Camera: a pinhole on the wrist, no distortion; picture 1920 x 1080 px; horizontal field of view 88.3 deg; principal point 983.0 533.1 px. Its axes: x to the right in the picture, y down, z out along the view. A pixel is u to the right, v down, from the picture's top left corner.
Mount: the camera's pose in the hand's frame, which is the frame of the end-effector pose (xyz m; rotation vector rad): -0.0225 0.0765 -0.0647 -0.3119 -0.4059 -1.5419
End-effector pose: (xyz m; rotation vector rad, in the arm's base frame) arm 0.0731 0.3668 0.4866 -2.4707 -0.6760 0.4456
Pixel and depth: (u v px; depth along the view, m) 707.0 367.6 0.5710
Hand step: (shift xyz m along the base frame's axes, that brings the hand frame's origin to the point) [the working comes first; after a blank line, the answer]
In the camera's frame: -0.1594 -0.0956 0.5710

-0.1091 -0.2743 -0.5418
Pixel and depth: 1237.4 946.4 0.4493
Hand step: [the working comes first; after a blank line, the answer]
In the camera's frame: 0.1156 0.1878 0.4493

0.0025 0.1110 -0.4430
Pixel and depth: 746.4 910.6 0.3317
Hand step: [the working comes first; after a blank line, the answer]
In the camera's frame: -0.0794 0.1266 0.3317

0.0908 -0.0859 -0.3480
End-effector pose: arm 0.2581 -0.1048 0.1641 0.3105 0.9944 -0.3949
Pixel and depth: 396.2 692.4 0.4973
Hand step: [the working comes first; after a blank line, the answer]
In the camera's frame: -0.2951 0.0801 0.4973

0.4631 0.3831 0.1430
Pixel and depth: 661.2 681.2 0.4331
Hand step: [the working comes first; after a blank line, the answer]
In the camera's frame: -0.1409 0.0649 0.4331

0.3874 0.2336 0.1476
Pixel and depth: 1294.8 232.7 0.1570
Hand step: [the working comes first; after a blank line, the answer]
In the camera's frame: 0.0495 -0.0477 0.1570

0.0782 0.0631 0.1243
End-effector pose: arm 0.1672 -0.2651 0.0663 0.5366 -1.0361 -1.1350
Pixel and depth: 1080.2 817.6 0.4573
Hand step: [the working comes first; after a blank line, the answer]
In the camera's frame: 0.0449 0.1316 0.4573

-0.2086 0.0659 0.3935
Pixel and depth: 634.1 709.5 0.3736
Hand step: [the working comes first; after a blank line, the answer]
In the camera's frame: -0.1318 0.0666 0.3736

-0.0169 0.1415 0.3959
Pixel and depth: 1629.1 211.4 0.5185
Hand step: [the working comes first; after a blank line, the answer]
In the camera's frame: 0.3388 -0.1687 0.5185

-0.4870 0.2825 0.1574
